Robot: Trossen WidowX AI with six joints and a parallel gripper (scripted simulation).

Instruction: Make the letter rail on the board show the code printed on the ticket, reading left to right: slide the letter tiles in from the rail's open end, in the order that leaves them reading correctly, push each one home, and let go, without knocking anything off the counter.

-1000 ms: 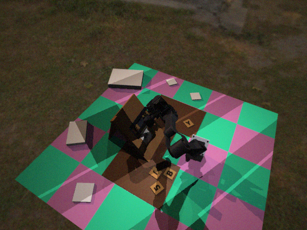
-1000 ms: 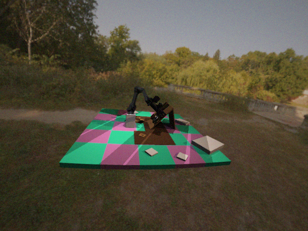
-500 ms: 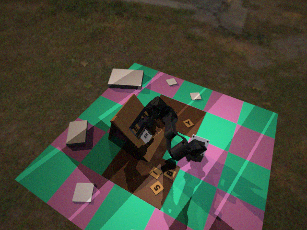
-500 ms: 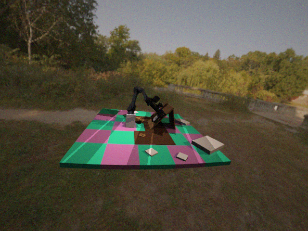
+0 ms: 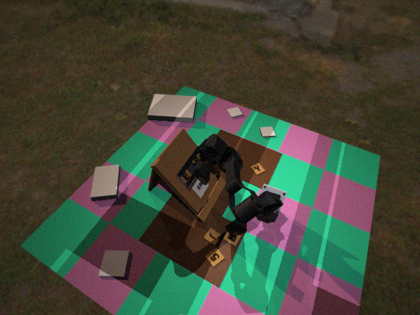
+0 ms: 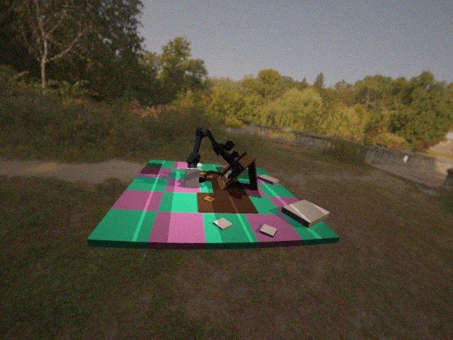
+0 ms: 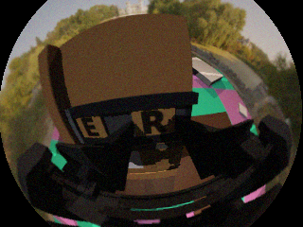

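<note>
Right now my gripper tip is 50 mm past the white ticket, 80 mm to the right of it and 70 mm above it. Also, from my gripper tip: beige block: 410 mm ahead, 180 mm to the left, 160 mm below; letter tile: right at my gripper tip.
</note>
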